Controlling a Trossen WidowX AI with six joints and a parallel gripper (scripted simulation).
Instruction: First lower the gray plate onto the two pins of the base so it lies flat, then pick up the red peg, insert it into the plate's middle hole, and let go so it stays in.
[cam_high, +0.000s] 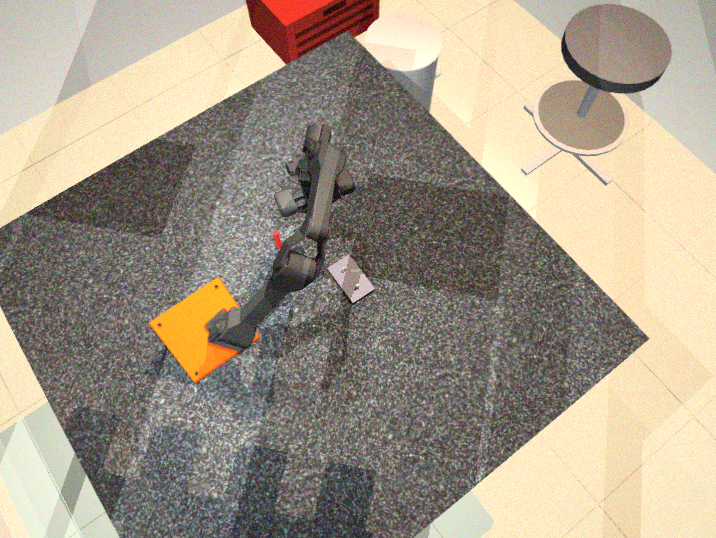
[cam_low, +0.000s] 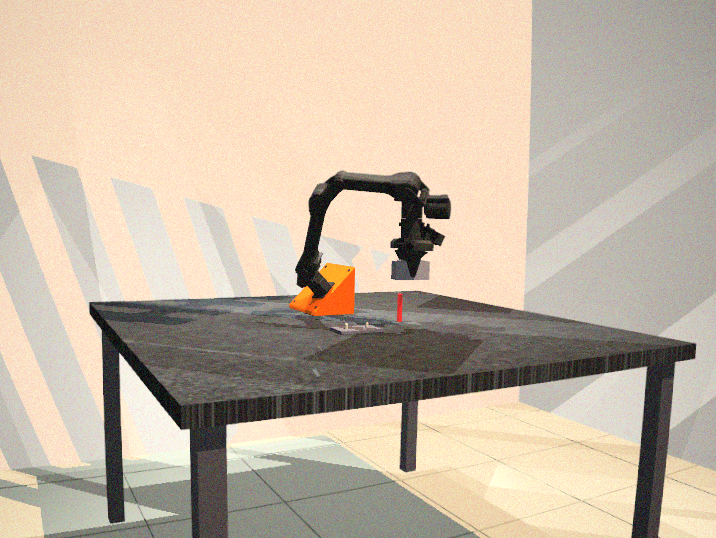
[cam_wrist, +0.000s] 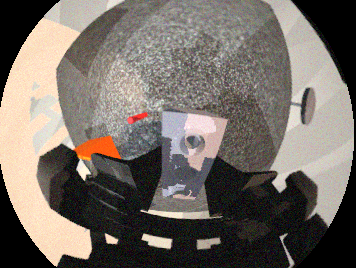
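Right now my gripper tip is 30 mm past the base, 150 mm to the left of it and 130 mm above it. Round my gripper tip: gray plate 30 mm above; then red peg 100 mm behind, 50 mm to the left, 100 mm below.
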